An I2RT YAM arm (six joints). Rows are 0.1 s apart.
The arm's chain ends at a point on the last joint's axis. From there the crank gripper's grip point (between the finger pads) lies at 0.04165 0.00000 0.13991 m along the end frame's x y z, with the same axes.
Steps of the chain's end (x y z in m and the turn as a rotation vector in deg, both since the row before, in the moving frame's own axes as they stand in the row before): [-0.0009 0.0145 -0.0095 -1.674 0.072 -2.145]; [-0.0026 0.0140 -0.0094 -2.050 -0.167 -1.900]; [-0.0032 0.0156 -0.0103 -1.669 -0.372 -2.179]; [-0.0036 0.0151 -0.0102 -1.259 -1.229 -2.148]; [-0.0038 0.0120 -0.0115 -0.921 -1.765 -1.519]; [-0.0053 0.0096 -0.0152 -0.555 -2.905 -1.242]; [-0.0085 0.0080 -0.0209 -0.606 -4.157 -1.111]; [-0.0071 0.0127 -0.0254 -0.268 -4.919 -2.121]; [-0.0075 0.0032 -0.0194 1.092 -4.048 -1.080]
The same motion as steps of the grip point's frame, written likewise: [-0.0007 0.0170 -0.0096 -1.674 0.072 -2.145]; [-0.0029 0.0176 -0.0093 -2.050 -0.167 -1.900]; [-0.0041 0.0181 -0.0101 -1.669 -0.372 -2.179]; [-0.0066 0.0167 -0.0094 -1.259 -1.229 -2.148]; [-0.0081 0.0132 -0.0103 -0.921 -1.765 -1.519]; [-0.0124 0.0101 -0.0133 -0.555 -2.905 -1.242]; [-0.0187 0.0088 -0.0183 -0.606 -4.157 -1.111]; [-0.0193 0.0120 -0.0223 -0.268 -4.919 -2.121]; [-0.0175 -0.0002 -0.0168 1.092 -4.048 -1.080]
